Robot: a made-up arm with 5 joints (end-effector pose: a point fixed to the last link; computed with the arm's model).
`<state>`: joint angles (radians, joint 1 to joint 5).
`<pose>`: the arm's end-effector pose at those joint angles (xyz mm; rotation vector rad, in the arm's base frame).
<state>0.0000 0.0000 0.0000 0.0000 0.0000</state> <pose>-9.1 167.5 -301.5 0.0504 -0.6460 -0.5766</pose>
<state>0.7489 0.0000 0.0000 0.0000 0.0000</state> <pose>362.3 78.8 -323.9 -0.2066 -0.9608 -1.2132</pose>
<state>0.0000 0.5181 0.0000 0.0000 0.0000</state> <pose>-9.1 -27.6 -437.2 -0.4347 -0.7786 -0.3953</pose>
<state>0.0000 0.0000 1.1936 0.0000 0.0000</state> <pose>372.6 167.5 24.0 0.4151 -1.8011 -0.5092</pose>
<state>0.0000 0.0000 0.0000 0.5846 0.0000</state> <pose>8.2 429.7 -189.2 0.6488 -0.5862 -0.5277</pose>
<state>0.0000 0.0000 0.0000 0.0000 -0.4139</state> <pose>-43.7 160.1 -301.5 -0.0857 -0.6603 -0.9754</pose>
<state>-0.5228 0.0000 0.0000 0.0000 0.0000</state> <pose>-251.2 72.9 -227.6 0.2129 -0.4082 -0.1357</pose>
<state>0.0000 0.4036 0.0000 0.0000 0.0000</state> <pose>-9.1 21.1 -416.3 -0.3276 -0.7520 -0.4375</pose>
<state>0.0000 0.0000 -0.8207 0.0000 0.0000</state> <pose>-349.1 167.5 -196.0 -0.1807 0.1523 -0.5396</pose>
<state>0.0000 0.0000 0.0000 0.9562 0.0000</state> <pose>-17.3 550.8 -54.1 1.0256 -0.5283 -0.4787</pose>
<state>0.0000 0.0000 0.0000 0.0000 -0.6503</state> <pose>-64.0 162.4 -301.5 -0.1666 -0.6600 -1.2027</pose>
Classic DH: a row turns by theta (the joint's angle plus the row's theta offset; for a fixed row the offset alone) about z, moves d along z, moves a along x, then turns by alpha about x. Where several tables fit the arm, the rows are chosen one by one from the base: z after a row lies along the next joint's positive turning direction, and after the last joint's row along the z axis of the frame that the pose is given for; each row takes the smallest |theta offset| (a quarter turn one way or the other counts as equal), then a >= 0, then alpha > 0; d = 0 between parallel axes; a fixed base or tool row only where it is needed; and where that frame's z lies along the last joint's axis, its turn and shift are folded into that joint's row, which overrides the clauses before.
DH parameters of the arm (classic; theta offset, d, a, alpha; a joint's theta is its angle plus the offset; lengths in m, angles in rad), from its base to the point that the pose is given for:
base (fixed): -0.3751 0.5055 0.193 2.7456
joint 1: 1.2224 0.5192 -0.0762 -1.429
joint 2: 1.1998 0.164 0.1432 1.5708
joint 3: 0.382 -0.2981 0.0653 1.3536
joint 4: 1.4844 0.0063 -0.1395 1.1982
joint 5: 0.0128 -0.4371 0.0693 0.6386
tool (fixed): 1.1942 -0.0864 0 0

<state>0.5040 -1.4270 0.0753 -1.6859 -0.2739</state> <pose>-284.5 -149.7 -202.9 -0.5110 -0.2220 -1.4883</pose>
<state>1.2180 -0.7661 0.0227 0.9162 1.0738</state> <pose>515.6 274.9 502.7 0.8419 -2.2017 0.1334</pose>
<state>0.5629 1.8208 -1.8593 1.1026 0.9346</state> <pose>39.9 -254.8 -847.4 -0.5170 -0.3351 -1.5361</pose>
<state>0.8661 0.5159 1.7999 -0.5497 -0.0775</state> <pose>425.3 -222.2 203.8 -1.0497 -2.7776 -0.6064</pose>
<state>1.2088 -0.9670 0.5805 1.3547 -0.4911</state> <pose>280.6 322.1 595.9 1.9972 -1.9971 -0.6576</pose>
